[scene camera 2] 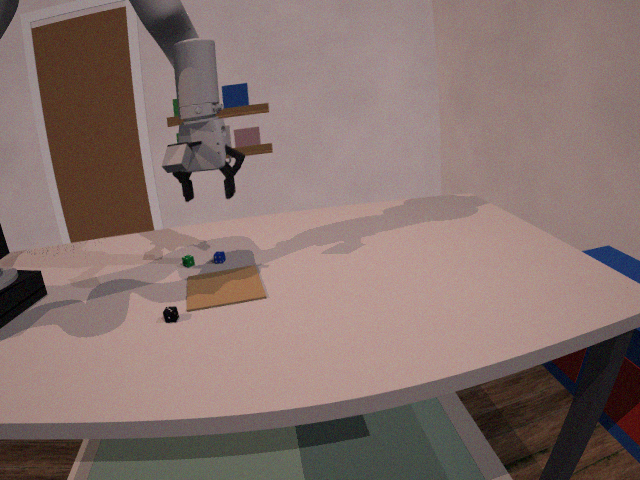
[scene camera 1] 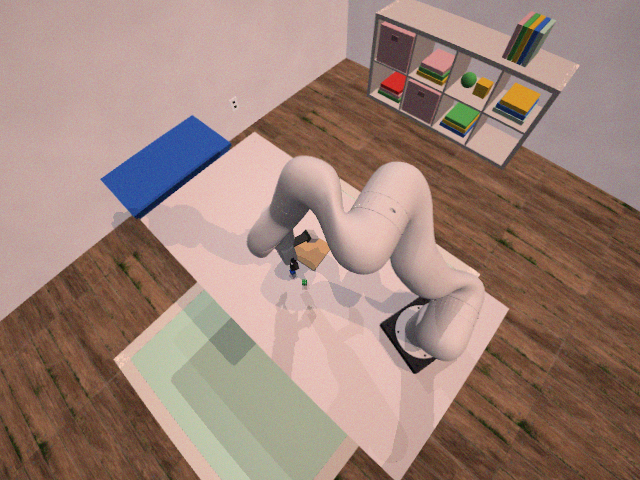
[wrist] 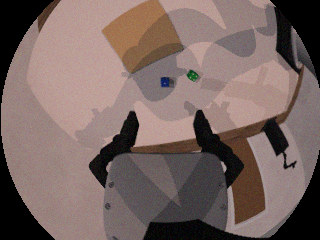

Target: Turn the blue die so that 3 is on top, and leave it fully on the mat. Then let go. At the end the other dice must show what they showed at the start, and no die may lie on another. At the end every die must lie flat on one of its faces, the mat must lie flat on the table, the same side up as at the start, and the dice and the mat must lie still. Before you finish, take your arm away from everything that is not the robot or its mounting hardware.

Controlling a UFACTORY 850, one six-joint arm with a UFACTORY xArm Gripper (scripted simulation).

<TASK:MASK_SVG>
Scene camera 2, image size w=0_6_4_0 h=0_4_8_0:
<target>my gripper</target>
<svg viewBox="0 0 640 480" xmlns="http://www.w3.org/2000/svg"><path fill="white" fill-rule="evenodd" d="M219 116L182 122L182 125L179 125L178 143L167 146L162 168L167 173L174 172L173 176L182 184L183 196L186 202L194 198L192 181L189 180L192 173L189 172L219 169L226 178L224 180L226 198L230 199L234 196L234 176L241 168L245 154L230 147L223 118L219 119ZM231 156L236 159L233 167L229 165L231 163Z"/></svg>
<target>tan mat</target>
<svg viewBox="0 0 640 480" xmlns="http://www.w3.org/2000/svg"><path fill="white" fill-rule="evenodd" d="M256 266L252 265L188 276L187 312L267 298Z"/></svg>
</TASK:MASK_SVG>
